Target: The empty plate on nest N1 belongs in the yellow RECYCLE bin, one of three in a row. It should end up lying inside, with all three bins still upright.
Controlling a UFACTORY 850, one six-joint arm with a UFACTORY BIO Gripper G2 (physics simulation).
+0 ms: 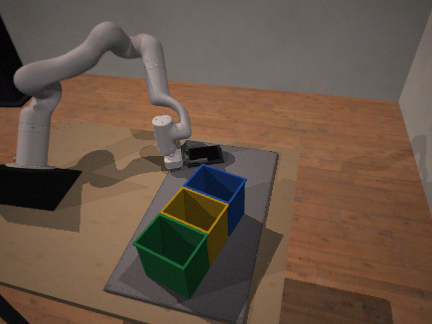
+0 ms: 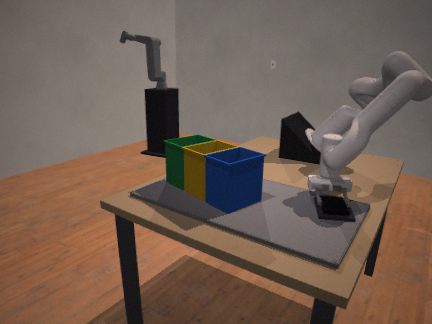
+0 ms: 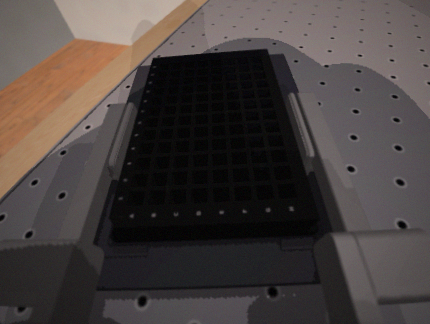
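The black plate (image 1: 204,153) (image 2: 335,204) (image 3: 210,135) has a grid of square wells and sits on, or very close above, the dark nest (image 2: 337,217) (image 3: 210,266). My gripper (image 2: 334,200) (image 3: 212,131) is shut on the plate, with one finger pad against each long side. The yellow bin (image 1: 218,244) (image 2: 195,172) stands upright between the green bin (image 1: 167,270) (image 2: 174,165) and the blue bin (image 1: 237,215) (image 2: 234,185), which are also upright. The yellow bin's floor is hidden.
The bins and nest stand on a grey perforated board (image 1: 262,172) (image 2: 300,232) (image 3: 375,200) on a wooden table (image 1: 112,210) (image 2: 220,245). The blue bin is nearest the nest. A black wedge (image 2: 297,137) stands near the arm's base. Another arm stands on a black pedestal (image 2: 162,120) beyond the table.
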